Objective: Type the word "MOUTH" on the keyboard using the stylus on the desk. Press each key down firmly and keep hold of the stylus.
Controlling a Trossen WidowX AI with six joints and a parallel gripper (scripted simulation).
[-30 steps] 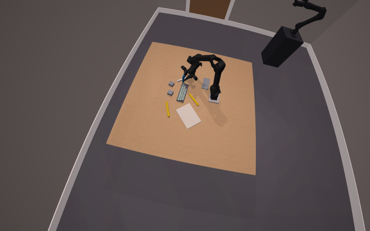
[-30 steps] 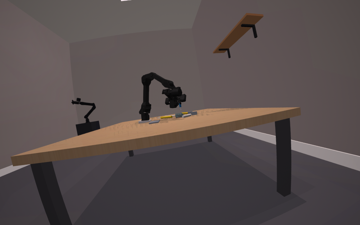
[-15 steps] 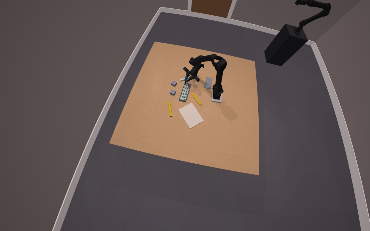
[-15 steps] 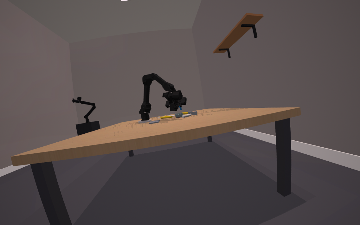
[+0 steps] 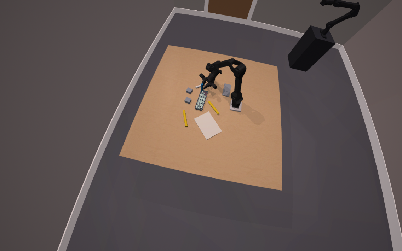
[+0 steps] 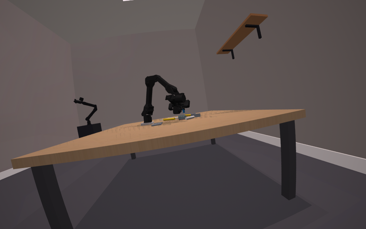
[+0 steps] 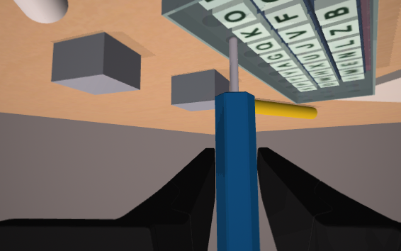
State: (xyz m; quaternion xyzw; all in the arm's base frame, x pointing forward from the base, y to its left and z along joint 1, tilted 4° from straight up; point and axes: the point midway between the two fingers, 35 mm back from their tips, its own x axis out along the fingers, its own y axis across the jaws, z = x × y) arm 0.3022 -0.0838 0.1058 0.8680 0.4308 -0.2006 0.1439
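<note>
Now: the white cylinder 9 cm to the right of my gripper tip, 7 cm below it and 3 cm ahead of it. The rest, counted from my gripper tip: grey block 11 cm ahead, 10 cm to the left, 7 cm below; then yellow pencil 13 cm to the left, 13 cm behind, 7 cm below; then blue stylus 1 cm below.
</note>
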